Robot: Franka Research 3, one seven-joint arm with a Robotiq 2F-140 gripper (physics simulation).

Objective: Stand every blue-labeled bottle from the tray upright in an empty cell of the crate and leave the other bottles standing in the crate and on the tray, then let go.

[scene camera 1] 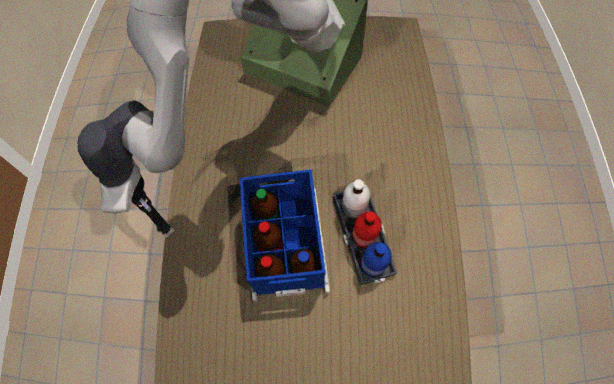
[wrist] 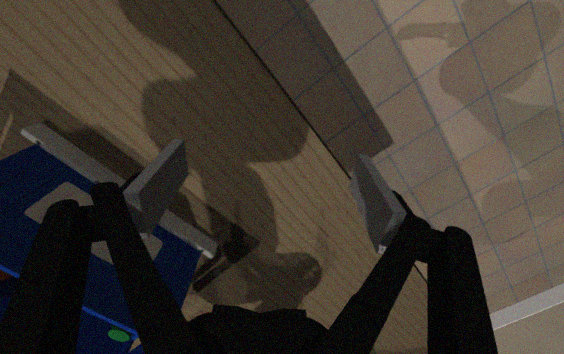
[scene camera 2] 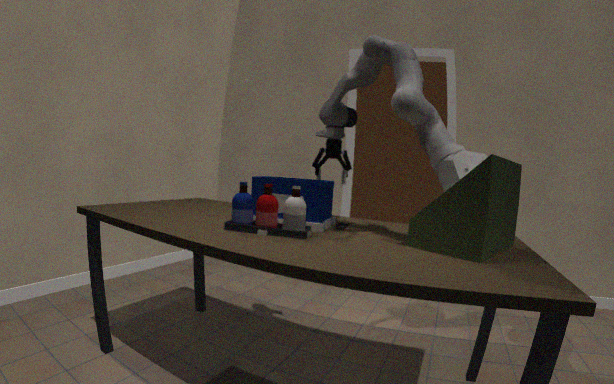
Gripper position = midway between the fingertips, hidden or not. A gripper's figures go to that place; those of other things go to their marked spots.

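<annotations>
My gripper (scene camera 1: 154,216) is 1.15 m from the lens, and there's a red bottle (scene camera 1: 367,227) that's 1.09 m from the lens.
</annotations>
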